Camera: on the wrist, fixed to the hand. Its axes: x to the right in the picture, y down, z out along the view.
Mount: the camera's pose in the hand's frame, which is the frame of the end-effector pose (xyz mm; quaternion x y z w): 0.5 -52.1 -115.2 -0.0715 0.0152 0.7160 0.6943
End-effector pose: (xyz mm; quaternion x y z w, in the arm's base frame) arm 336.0 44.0 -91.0 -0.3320 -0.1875 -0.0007 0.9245
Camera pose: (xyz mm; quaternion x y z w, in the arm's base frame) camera 369.8 -67.3 -140.6 -0.4308 0.1216 0.6430 0.6215
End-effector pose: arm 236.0 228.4 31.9 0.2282 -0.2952 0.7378 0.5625
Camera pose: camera 285.6 318.6 -41.6 0.1044 0.4125 -0.8974 0.1169
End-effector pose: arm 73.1 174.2 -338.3 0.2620 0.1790 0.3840 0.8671
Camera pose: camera 44.3 181.5 -461.2 0.2422 -0.0776 0.9042 0.3431
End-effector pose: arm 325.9 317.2 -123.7 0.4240 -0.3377 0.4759 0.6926
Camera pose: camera 382.7 412.3 -184.6 -0.0042 -0.5615 0.8086 0.1756
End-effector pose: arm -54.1 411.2 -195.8 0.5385 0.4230 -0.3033 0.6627
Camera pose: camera -125.5 510.7 -227.2 0.6339 -0.0601 0.3023 0.7093
